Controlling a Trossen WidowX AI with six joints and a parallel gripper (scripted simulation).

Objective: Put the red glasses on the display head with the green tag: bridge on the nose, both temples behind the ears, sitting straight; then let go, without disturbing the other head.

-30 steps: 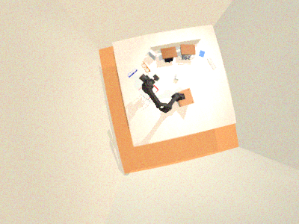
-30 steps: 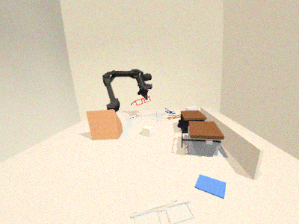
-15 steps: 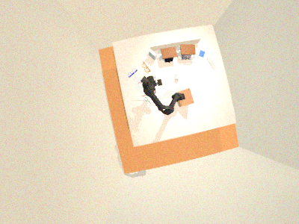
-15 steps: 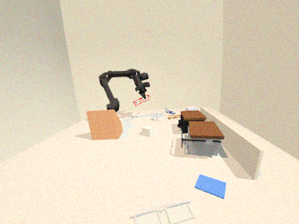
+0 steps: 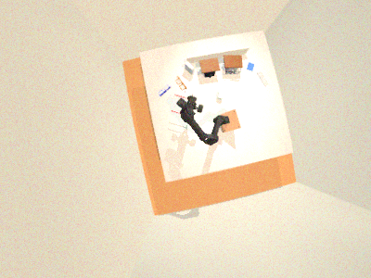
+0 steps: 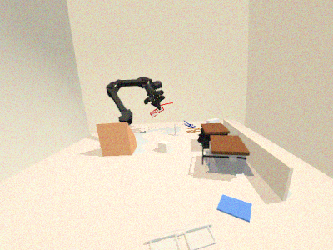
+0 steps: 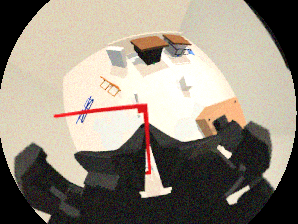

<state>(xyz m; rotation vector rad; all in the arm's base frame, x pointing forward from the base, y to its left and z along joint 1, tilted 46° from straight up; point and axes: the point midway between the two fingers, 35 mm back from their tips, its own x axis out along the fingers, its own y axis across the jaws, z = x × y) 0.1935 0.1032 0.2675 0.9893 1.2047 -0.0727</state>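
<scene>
Right now the white block is 30 mm ahead of my gripper tip, 290 mm to the right of it and 160 mm below it. The rest, counted from my gripper tip: blue card (240 mm ahead, 690 mm to the right, 180 mm below); low white wall panel (410 mm ahead, 380 mm to the right, 130 mm below).
</scene>
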